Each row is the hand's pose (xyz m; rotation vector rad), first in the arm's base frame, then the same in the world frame.
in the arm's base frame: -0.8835 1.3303 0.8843 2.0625 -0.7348 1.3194
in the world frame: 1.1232 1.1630 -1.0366 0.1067 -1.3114 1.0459
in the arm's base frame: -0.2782 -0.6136 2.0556 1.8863 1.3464 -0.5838
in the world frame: -0.7754 1.8533 0.1616 1.7686 -0.8092 -0.7678
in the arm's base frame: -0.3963 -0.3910 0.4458 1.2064 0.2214 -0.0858
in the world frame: -0.6146 0.5831 -0.8463 0.3305 -1.2614 -0.8806
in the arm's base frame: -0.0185 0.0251 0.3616 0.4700 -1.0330 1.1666
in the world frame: -0.2028 0.2872 -0.5898 -1.2644 -1.0298 0.2533
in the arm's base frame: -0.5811 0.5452 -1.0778 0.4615 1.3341 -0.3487
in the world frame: 0.2627 -0.6017 -1.8751 0.7128 -0.1126 -1.6323
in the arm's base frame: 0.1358 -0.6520 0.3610 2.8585 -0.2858 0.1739
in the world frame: -0.8797 0.2221 -0.4490 1.2063 -1.7621 0.7541
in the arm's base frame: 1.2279 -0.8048 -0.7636 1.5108 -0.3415 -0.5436
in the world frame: -1.0778 -1.3165 -0.1763 0.4055 -2.0270 -0.7759
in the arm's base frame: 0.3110 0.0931 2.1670 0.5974 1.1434 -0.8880
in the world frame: -0.0661 1.5903 0.6971 0.9353 -0.5324 -1.9498
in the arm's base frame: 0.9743 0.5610 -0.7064 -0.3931 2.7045 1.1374
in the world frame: 0.2897 -1.1713 -0.3810 0.8081 1.7760 -0.4136
